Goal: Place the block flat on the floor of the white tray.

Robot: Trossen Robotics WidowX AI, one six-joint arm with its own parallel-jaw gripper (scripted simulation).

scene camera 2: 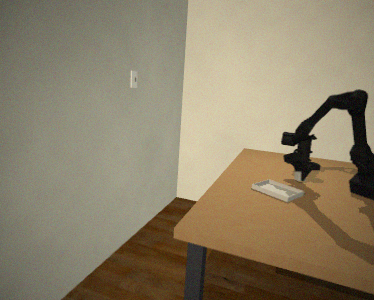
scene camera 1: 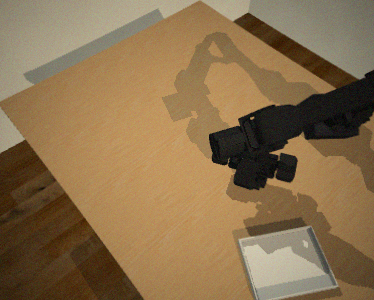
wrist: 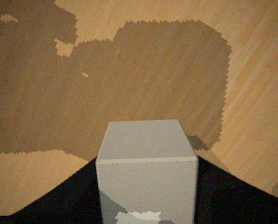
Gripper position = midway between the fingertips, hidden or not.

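Note:
My gripper (scene camera 1: 249,176) (wrist: 144,158) is visible in scene camera 1 and also in the wrist view.

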